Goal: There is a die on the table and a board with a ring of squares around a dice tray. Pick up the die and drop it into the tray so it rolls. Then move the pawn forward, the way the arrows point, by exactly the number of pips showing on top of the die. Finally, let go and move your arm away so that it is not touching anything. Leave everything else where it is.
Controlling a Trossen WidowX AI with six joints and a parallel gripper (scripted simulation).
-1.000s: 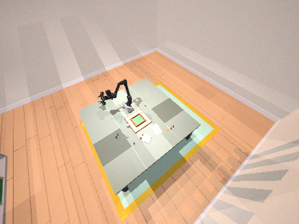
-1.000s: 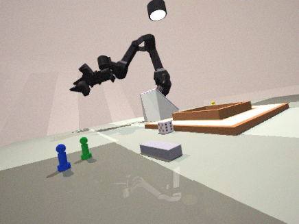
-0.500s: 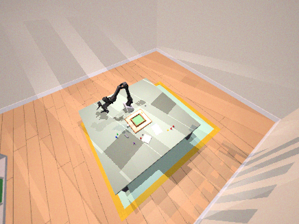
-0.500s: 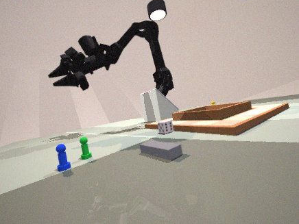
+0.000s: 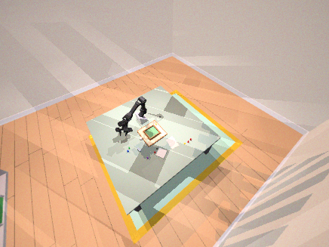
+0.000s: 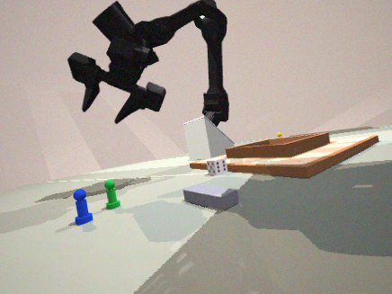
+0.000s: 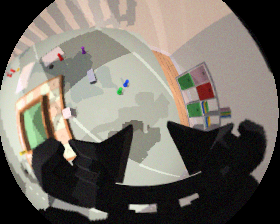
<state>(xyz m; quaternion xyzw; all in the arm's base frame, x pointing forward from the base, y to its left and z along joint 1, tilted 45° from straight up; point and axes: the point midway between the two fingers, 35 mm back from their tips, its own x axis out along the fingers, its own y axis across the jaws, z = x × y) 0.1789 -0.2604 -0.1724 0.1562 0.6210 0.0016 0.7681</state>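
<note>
Right now my gripper tip is 17 cm to the right of the white die, 12 cm above it and 8 cm short of it. Round my gripper tip: blue pawn (14 cm ahead, 12 cm below, 3 cm to the right); grey flat block (20 cm ahead, 13 cm below, 8 cm to the left); green pawn (12 cm below, 11 cm ahead).
</note>
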